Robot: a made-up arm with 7 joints.
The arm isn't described. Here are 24 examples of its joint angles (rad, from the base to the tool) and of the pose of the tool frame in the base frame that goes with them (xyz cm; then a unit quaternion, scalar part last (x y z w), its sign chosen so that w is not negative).
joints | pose
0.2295 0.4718 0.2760 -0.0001 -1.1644 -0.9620 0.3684 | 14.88 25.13 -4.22 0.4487 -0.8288 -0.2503 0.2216
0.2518 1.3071 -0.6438 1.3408 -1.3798 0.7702 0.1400 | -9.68 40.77 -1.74 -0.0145 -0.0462 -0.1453 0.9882
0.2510 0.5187 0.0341 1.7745 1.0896 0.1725 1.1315 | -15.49 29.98 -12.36 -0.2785 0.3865 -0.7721 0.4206
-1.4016 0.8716 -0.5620 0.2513 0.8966 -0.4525 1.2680 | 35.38 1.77 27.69 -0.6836 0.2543 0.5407 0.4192
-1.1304 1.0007 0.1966 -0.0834 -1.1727 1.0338 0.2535 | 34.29 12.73 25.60 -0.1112 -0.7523 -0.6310 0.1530
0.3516 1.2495 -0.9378 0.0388 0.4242 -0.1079 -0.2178 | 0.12 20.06 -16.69 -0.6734 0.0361 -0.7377 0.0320
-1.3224 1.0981 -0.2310 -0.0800 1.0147 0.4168 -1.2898 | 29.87 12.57 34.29 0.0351 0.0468 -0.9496 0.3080
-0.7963 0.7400 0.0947 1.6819 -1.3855 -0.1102 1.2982 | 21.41 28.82 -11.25 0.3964 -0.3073 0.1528 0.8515
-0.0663 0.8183 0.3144 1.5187 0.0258 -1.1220 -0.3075 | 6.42 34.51 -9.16 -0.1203 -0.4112 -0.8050 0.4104
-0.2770 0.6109 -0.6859 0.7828 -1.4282 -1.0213 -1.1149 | 20.09 14.33 -15.04 0.2707 0.7622 0.5790 0.1024
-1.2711 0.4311 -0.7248 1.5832 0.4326 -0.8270 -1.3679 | 37.62 9.44 0.17 0.6785 -0.1162 0.7159 0.1165
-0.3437 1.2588 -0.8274 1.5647 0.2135 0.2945 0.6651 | 9.92 44.88 4.97 0.0652 0.4928 -0.6588 0.5647
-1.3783 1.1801 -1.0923 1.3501 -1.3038 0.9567 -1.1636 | 31.67 29.45 7.30 -0.4612 -0.7448 -0.3163 0.3640
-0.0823 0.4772 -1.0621 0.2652 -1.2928 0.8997 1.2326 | 1.19 -0.84 -20.64 -0.4367 -0.0592 -0.5591 0.7023
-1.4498 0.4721 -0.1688 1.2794 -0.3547 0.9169 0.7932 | 40.81 13.33 5.04 0.0468 -0.3888 -0.5572 0.7322
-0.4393 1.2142 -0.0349 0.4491 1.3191 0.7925 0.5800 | 28.79 31.21 16.83 0.5097 0.4509 -0.6478 0.3423
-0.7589 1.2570 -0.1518 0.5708 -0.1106 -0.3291 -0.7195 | 34.08 27.84 14.67 -0.1448 -0.2462 -0.9530 0.1015
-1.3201 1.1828 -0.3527 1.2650 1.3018 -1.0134 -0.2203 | 34.85 28.04 17.27 -0.1679 0.2210 -0.9592 0.0542
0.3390 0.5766 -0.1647 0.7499 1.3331 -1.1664 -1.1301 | -1.59 18.67 -17.37 0.8609 -0.1360 0.3998 0.2839
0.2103 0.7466 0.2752 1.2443 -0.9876 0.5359 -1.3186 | -5.01 29.86 -15.07 -0.3144 -0.8380 -0.0304 0.4449
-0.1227 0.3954 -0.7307 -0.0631 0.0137 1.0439 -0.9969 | 15.44 0.69 -16.27 -0.8460 -0.2206 -0.4357 0.2137
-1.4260 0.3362 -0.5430 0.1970 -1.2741 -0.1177 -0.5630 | 33.06 -12.70 23.48 0.3929 0.6439 0.4057 0.5161
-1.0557 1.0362 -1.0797 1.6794 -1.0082 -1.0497 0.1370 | 29.92 32.10 8.18 0.3351 -0.4007 -0.8222 0.2260
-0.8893 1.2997 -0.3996 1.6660 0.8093 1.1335 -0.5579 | 11.82 40.93 14.87 -0.0866 0.1469 -0.1737 0.9699
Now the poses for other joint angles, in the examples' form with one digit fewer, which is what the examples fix.
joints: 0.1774 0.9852 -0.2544 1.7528 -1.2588 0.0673 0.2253
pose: -12.6 38.4 -4.9 0.214 -0.144 -0.234 0.938
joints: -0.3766 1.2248 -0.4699 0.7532 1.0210 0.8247 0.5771
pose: 26.4 35.6 5.4 0.279 0.531 -0.719 0.350
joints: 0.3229 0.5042 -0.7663 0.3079 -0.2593 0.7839 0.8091
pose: -4.0 10.2 -23.2 -0.345 -0.017 -0.693 0.633
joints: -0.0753 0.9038 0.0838 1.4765 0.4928 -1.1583 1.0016
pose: 9.1 34.9 -7.7 0.237 -0.261 -0.856 0.378
